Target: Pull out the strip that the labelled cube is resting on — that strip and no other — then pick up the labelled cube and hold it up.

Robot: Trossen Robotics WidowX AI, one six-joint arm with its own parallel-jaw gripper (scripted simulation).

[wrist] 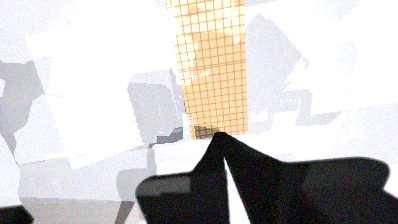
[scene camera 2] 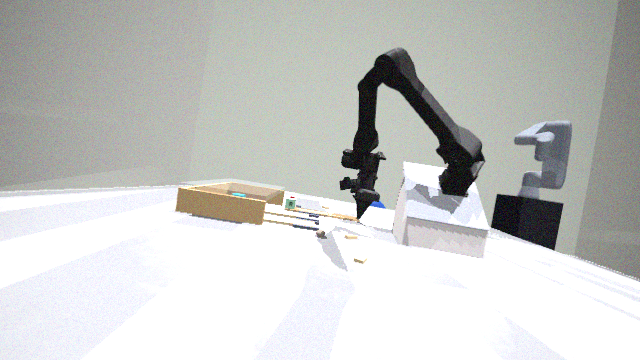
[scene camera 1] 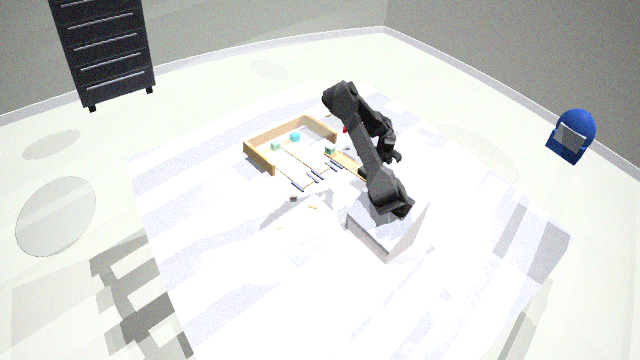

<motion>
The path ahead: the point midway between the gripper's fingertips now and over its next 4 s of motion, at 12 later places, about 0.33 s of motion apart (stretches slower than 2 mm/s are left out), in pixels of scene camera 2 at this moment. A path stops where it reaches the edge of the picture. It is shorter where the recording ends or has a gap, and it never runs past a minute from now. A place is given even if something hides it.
My gripper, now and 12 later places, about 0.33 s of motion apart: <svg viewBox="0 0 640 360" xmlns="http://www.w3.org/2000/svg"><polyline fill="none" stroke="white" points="358,218 361,218 365,215 362,208 353,205 343,203 333,200 323,197 312,194 303,192 298,192 297,197 296,202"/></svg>
</motion>
